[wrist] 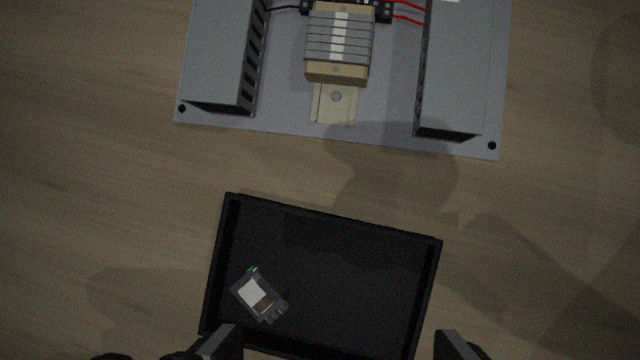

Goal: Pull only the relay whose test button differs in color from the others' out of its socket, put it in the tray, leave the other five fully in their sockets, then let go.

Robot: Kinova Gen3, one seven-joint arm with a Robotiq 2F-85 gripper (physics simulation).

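Places are measured from the arm's base along level axes (x ahead, y left, z up), in metres.
Pixels of known places: gripper, between the fingertips: (337, 353).
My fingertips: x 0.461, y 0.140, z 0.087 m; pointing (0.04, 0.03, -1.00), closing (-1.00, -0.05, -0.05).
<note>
Ahead of a thing's pixels: the offset from my fingertips to its top centre. "pt": to the spot under its first point. Level surfaces: height alone.
A relay @(dx +0.068, dy +0.028, dz -0.171 m) (259, 295) with a green test button lies on its side in the left part of the black tray @(pt dx +0.016, dy -0.038, dz -0.188 m) (334, 214), its pins toward the lower right. My gripper (337, 337) is open, its fingers wide apart at the bottom of the view, with no relay between them. It is above the near side of the tray, and the relay lies apart from the fingers, a little beyond the left one. The other relays do not show in this view; a dark strip that may be part of a socket is cut off at the top edge.
A grey mounting panel @(pt dx +0.059, dy -0.118, dz -0.192 m) (287, 112) lies beyond the tray. It bears two slotted wire ducts @(pt dx +0.102, dy -0.147, dz -0.132 m) (215, 55) @(pt dx -0.063, dy -0.146, dz -0.132 m) (457, 65), a stack of grey terminal blocks @(dx +0.018, dy -0.165, dz -0.148 m) (339, 37) on a rail @(pt dx +0.019, dy -0.120, dz -0.190 m) (336, 112), and red wires @(pt dx -0.036, dy -0.194, dz -0.179 m) (411, 20) at the top. Shadows fall on the wooden table @(dz -0.194 m) (100, 200).
</note>
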